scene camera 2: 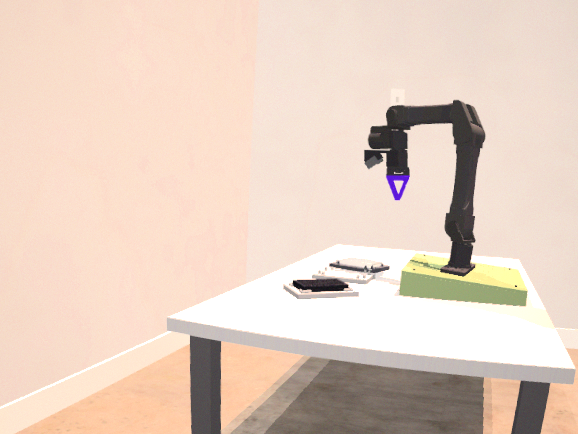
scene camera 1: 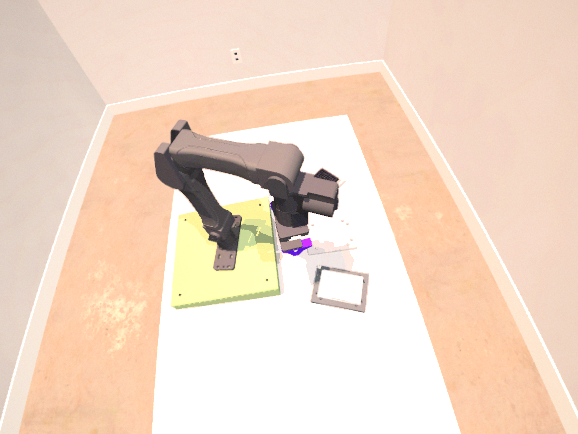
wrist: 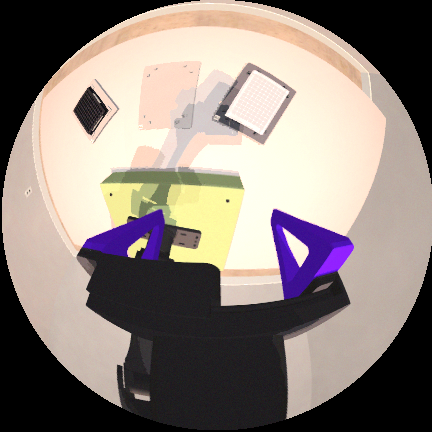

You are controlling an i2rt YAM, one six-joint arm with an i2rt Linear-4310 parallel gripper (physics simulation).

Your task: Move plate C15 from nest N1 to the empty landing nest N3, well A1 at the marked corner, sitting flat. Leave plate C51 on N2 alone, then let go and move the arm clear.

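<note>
My gripper (scene camera 1: 284, 231) (scene camera 2: 397, 199) (wrist: 217, 214) is open and empty, pointing down high above the table, by the green base's edge. A black plate (scene camera 1: 326, 175) (scene camera 2: 320, 284) (wrist: 90, 107) rests on a pale nest (scene camera 2: 325, 294) (wrist: 114, 107); the arm partly covers it in scene camera 1. A white plate (scene camera 1: 341, 287) (scene camera 2: 361, 261) (wrist: 257, 100) rests on a dark nest (scene camera 1: 365, 292) (scene camera 2: 345, 269) (wrist: 234, 93). Between them lies the empty pale nest (scene camera 2: 345, 276) (wrist: 170, 90) with small corner pegs, N3. Plate and nest labels and the A1 mark are not readable.
The arm stands on a yellow-green base block (scene camera 1: 225, 285) (scene camera 2: 460, 292) (wrist: 215, 215) beside the nests. All stand on a white table (scene camera 1: 300, 360) (scene camera 2: 370, 330) (wrist: 325, 150). The arm's shadow falls across the empty nest and near the dark nest.
</note>
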